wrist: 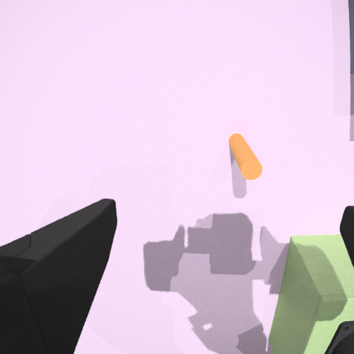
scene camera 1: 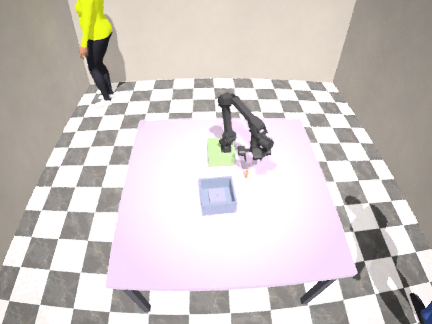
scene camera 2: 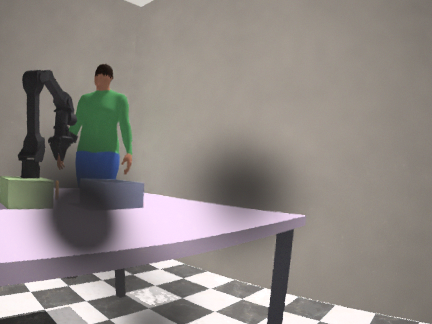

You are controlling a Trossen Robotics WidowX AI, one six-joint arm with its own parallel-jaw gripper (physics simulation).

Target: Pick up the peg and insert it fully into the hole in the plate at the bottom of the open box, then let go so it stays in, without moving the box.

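Places are measured from the arm's base along level axes (x ahead, y left, z up), in metres.
Where they show: gripper, fingertip midpoint: (scene camera 1: 253,161) (scene camera 2: 59,160); arm's base at its link origin: (scene camera 1: 226,149) (scene camera 2: 29,177).
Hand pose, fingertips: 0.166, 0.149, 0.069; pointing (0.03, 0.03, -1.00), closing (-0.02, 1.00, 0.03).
Each offset is from my fingertips to the top centre of the thing, as dx, dy, dz. Level surfaces: height alone.
The orange peg @[-0.012, -0.023, -0.086] (scene camera 1: 246,173) (scene camera 2: 57,189) (wrist: 245,156) stands upright on the table, between the green block and the box in scene camera 2. The open blue-grey box @[+0.165, -0.204, -0.068] (scene camera 1: 218,208) (scene camera 2: 126,195) (wrist: 352,37) stands on the table, with a pale plate @[+0.165, -0.204, -0.105] (scene camera 1: 212,199) on its bottom; the hole is a tiny dark mark near the plate's middle. My gripper (scene camera 1: 251,154) (scene camera 2: 59,157) (wrist: 233,215) is open and empty, pointing down above the table. It is higher than the peg and apart from it. In the wrist view the peg shows ahead of the fingertips, slightly right of their midline.
A green block (scene camera 1: 215,157) (scene camera 2: 30,194) (wrist: 300,280) stands by the arm's base, near the right finger in the wrist view. The table @[dz -0.166] (scene camera 1: 165,240) (scene camera 2: 200,215) (wrist: 100,90) carries everything. People stand beyond it. Dark blurred patches cover parts of scene camera 2, including part of the box.
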